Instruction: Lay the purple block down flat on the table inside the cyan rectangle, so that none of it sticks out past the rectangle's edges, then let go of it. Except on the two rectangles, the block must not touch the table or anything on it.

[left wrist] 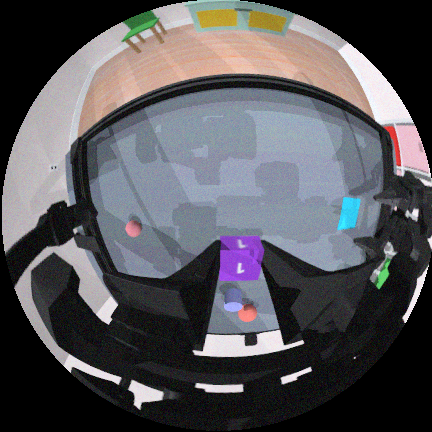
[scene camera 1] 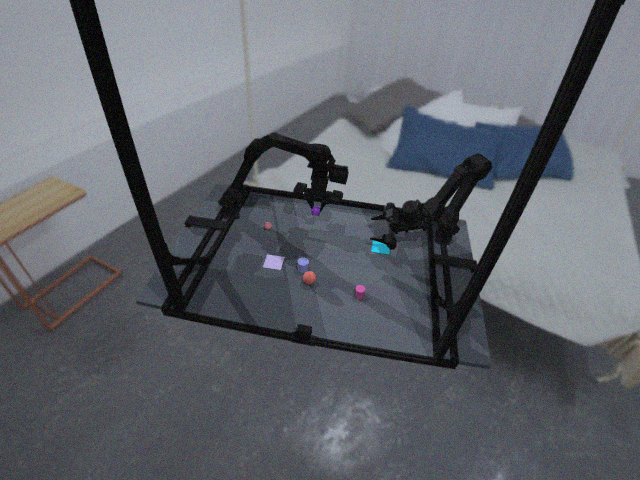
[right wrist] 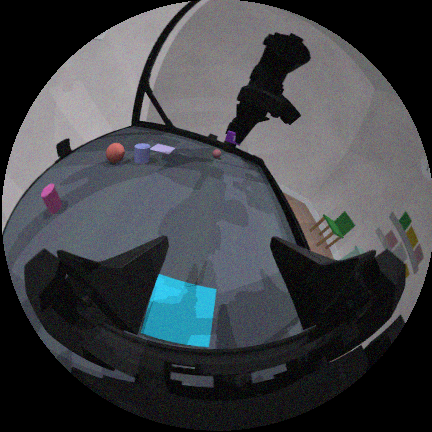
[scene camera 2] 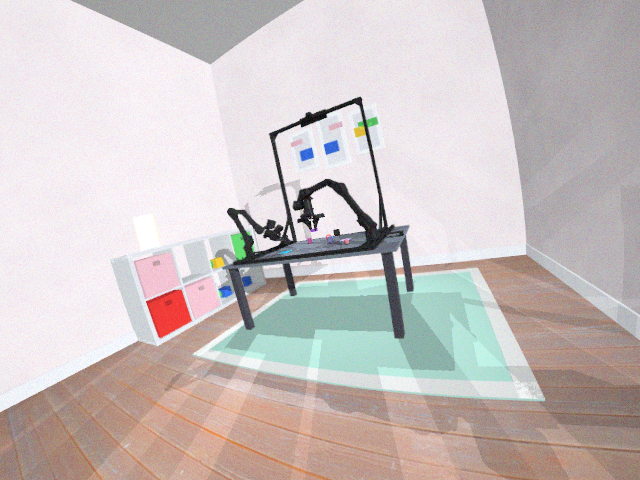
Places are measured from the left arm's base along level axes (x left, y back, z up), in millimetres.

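Where they show: left gripper, fingertip midpoint: (left wrist: 239,244) (scene camera 1: 316,210) (right wrist: 237,140) (scene camera 2: 313,230); right gripper, fingertip midpoint: (left wrist: 364,221) (scene camera 1: 370,228) (right wrist: 220,241) (scene camera 2: 288,241); left arm's base, origin of the base link: (left wrist: 84,211) (scene camera 1: 230,212) (right wrist: 227,146) (scene camera 2: 373,238); right arm's base, origin of the base link: (left wrist: 392,182) (scene camera 1: 443,238) (scene camera 2: 250,256).
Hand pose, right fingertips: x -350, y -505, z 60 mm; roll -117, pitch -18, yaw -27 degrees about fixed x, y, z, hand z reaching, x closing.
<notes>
Things, the pixels of their top centre, and the offset from my right fingertips. "*": a spot on its surface instead.
- purple block, middle of its top: (left wrist: 240,267) (right wrist: 235,132) (scene camera 1: 316,208) (scene camera 2: 313,228) dx +118, dy +192, dz +56 mm
- cyan rectangle, surface spot: (right wrist: 182,312) (left wrist: 349,212) (scene camera 1: 381,246) (scene camera 2: 285,252) * dx -38, dy -42, dz -78 mm
- lavender rectangle, surface spot: (right wrist: 163,149) (scene camera 1: 277,260) * dx +17, dy +386, dz -78 mm
- blue cylinder, middle of its top: (left wrist: 232,306) (right wrist: 142,145) (scene camera 1: 303,261) dx -55, dy +304, dz -38 mm
- red ball, middle of its top: (right wrist: 114,142) (left wrist: 247,320) (scene camera 1: 309,273) dx -126, dy +303, dz -30 mm
- magenta cylinder, middle of its top: (right wrist: 47,189) (scene camera 1: 360,288) dx -242, dy +155, dz -39 mm
- small pink ball, middle of its top: (left wrist: 127,231) (scene camera 1: 267,222) dx +211, dy +371, dz -46 mm
The purple block (scene camera 1: 315,210) (scene camera 2: 313,230) (left wrist: 240,265) (right wrist: 230,137) is between the fingers of my left gripper (scene camera 1: 316,205) (left wrist: 239,244), which is shut on it and holds it above the table, near the table's back edge in scene camera 1. The cyan rectangle (scene camera 1: 381,248) (scene camera 2: 285,252) (left wrist: 349,213) (right wrist: 182,312) lies flat on the table, to the right of the block in scene camera 1. My right gripper (scene camera 1: 373,228) (left wrist: 364,221) (right wrist: 220,241) is open and empty, its fingers close to the cyan rectangle. A finger covers part of the rectangle's edge in scene camera 1.
A lavender rectangle (scene camera 1: 273,261) (right wrist: 163,149) lies on the table. Near it stand a blue cylinder (scene camera 1: 302,265) (right wrist: 142,154) and a red ball (scene camera 1: 309,277) (right wrist: 115,153). A magenta cylinder (scene camera 1: 360,292) (right wrist: 51,199) and a small pink ball (scene camera 1: 267,225) (left wrist: 133,228) are farther apart.
</notes>
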